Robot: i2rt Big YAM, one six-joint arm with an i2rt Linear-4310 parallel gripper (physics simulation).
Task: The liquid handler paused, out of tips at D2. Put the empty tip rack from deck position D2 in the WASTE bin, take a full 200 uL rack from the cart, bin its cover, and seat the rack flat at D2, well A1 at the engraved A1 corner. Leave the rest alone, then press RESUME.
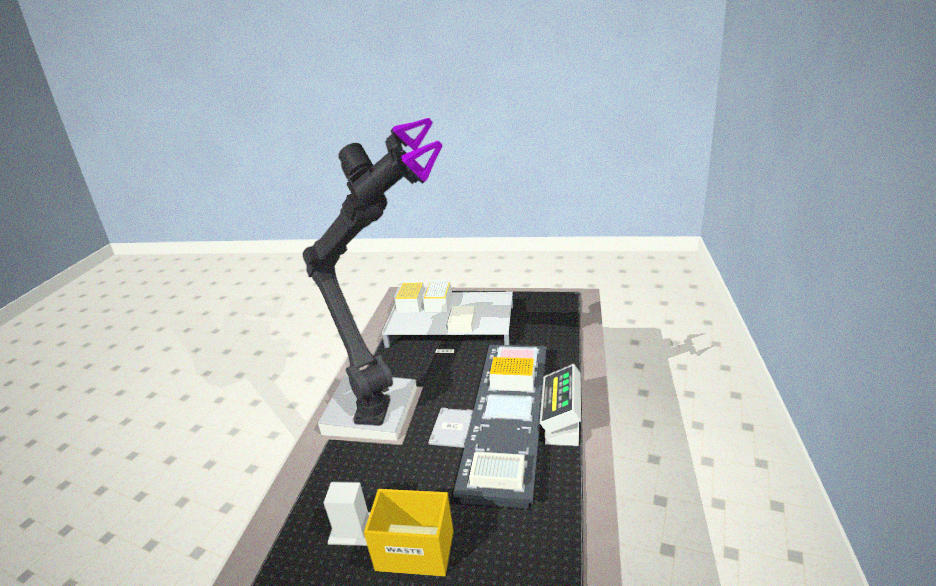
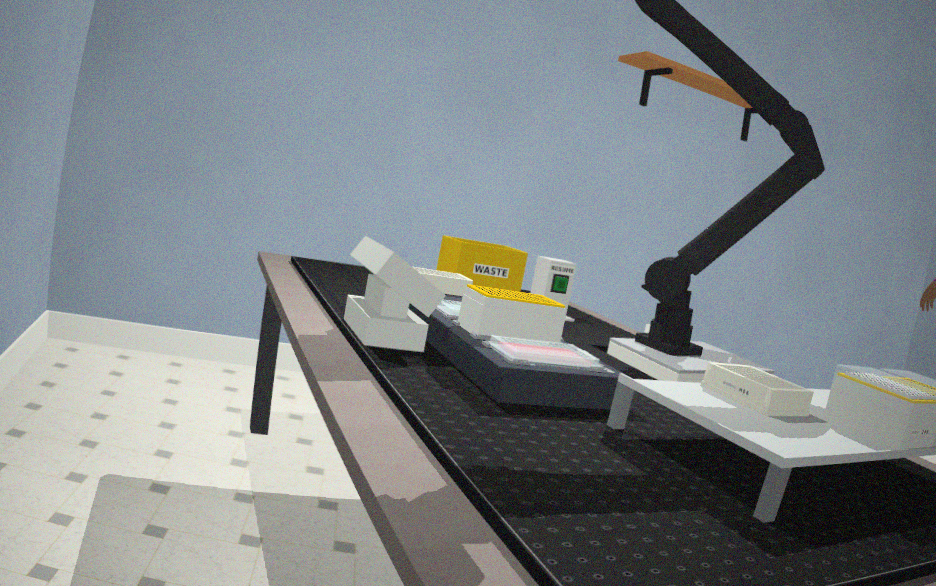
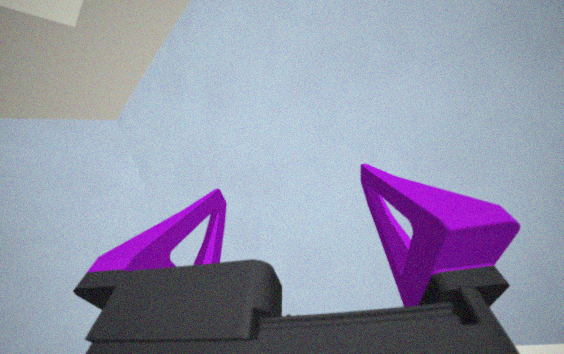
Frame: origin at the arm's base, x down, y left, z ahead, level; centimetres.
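Where they show: gripper, between the fingertips: [image 1: 435, 131] [image 3: 288, 184]; arm's base, origin of its link: [image 1: 372, 411] [image 2: 667, 347].
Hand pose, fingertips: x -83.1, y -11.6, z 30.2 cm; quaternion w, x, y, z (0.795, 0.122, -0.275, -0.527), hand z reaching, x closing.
Observation:
Each offset is from my fingertips to the centre of the thing. "pt": to the spot under its first point.
My gripper [image 1: 435, 132] [image 3: 288, 184] is open and empty, raised high above the bench. A tip rack @[dx +78.3, dy +23.3, dz +11.4 cm] [image 1: 511, 379] [image 2: 511, 317] with a yellow, holed top sits on the deck [image 1: 495, 498] [image 2: 566, 393], second position from the far end. On the cart @[pt dx +80.1, dy +54.8, dz +2.7 cm] [image 1: 490, 323] [image 2: 704, 407] stand a yellow-topped rack @[dx +74.3, dy +70.0, dz -28.9 cm] [image 1: 408, 298] and a second rack [image 1: 436, 298] [image 2: 877, 410] with a pale dotted top and yellow edge; a clear cover seems to lie over it. The yellow WASTE bin @[dx +79.3, dy -32.9, dz -9.6 cm] [image 1: 414, 565] [image 2: 483, 254] has something pale inside. The RESUME box @[dx +79.6, dy -27.7, dz -25.8 cm] [image 1: 345, 510] [image 2: 552, 267] has a green button @[dx +78.1, dy -24.7, dz -25.9 cm] [image 2: 560, 283].
The deck also holds a pink plate @[dx +80.6, dy +35.6, dz +12.4 cm] [image 1: 518, 353] [image 2: 545, 352], a pale blue plate @[dx +80.6, dy +10.9, dz +10.5 cm] [image 1: 508, 407] and a cream rack-like block @[dx +79.8, dy -13.8, dz +8.7 cm] [image 1: 496, 470]. A low cream box @[dx +78.5, dy +56.0, dz -7.6 cm] [image 1: 460, 318] [image 2: 752, 392] stands on the cart. A tilted display [image 1: 561, 396] [image 2: 404, 279] stands beside the deck; a grey plate @[dx +85.4, dy +7.7, dz -5.8 cm] [image 1: 449, 436] lies opposite.

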